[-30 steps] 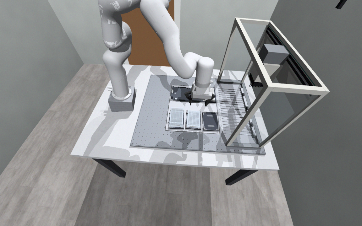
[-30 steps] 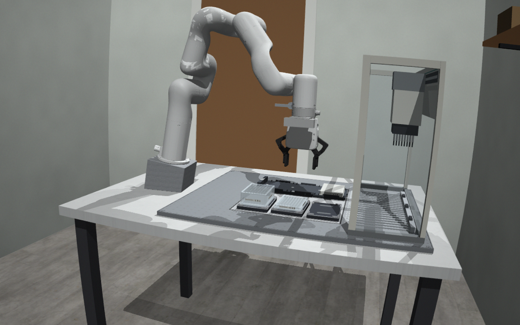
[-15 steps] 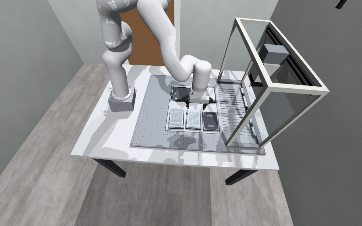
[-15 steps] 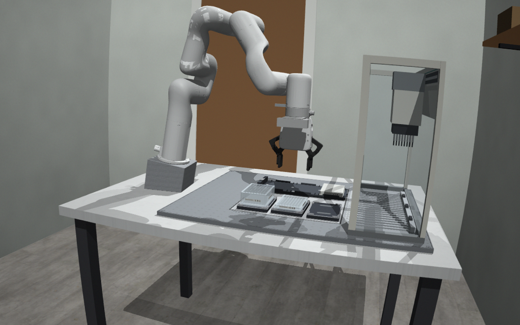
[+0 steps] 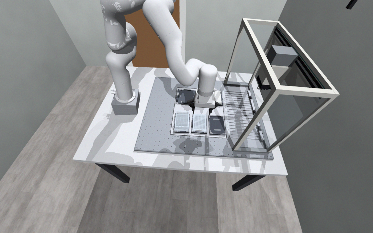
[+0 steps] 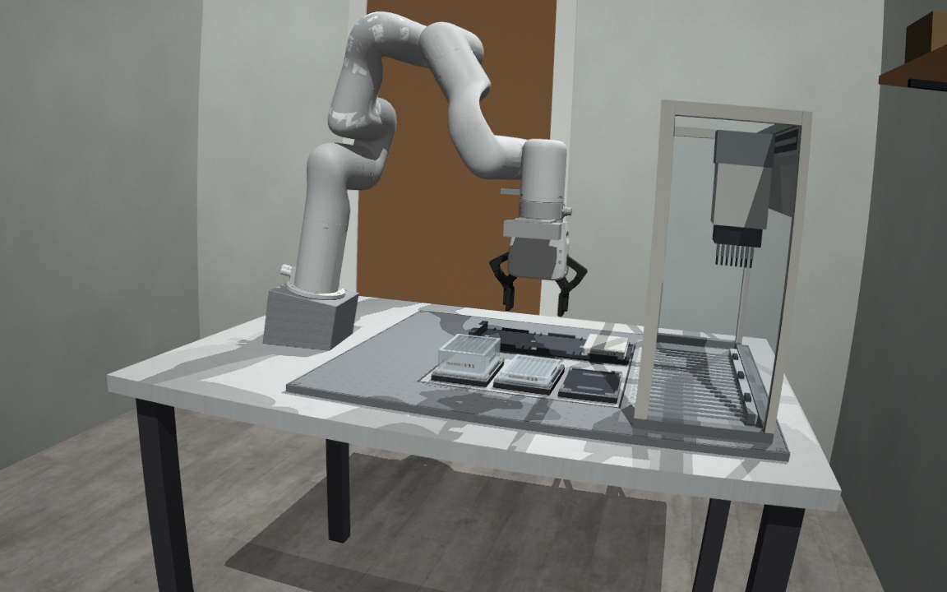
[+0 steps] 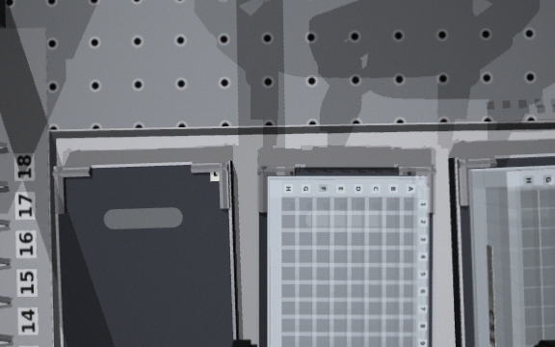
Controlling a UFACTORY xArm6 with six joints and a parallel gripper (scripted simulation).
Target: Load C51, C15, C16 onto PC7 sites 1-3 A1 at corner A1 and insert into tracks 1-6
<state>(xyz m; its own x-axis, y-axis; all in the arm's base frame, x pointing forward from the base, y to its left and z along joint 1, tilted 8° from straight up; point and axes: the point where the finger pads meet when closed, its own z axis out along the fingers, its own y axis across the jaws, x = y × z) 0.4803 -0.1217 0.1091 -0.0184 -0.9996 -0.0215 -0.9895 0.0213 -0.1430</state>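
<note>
My hand is 130 mm above the nest S2. Also, from my hand: front post: 200 mm ahead, 160 mm to the right, 120 mm above; nest S3: 130 mm below, 110 mm ahead; dark carrier PC7: 230 mm to the left, 120 mm below.
</note>
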